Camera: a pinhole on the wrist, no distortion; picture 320 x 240 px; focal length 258.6 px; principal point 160.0 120.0 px. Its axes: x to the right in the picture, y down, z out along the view. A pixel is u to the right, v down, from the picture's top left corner.
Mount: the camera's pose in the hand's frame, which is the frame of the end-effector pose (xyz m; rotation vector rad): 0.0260 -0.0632 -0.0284 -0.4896 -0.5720 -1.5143
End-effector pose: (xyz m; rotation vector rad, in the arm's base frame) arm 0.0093 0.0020 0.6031 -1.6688 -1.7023 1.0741
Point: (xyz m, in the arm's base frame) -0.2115 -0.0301 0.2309
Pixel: 198.1 146.7
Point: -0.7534 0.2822 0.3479
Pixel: outside the picture
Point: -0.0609 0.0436 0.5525
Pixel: 197.9 198.3
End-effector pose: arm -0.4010 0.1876 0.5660 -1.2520 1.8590 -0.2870
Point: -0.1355 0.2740 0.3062
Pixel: 290.1 135.7
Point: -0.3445 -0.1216 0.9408
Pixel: behind the camera
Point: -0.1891 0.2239 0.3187
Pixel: 275.5 169.6
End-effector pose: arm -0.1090 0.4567 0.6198 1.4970 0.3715 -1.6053
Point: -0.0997 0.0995 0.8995
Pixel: 126.3 58.9
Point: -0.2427 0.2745 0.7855
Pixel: 234.0 29.8
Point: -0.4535 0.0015 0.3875
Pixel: outside the picture
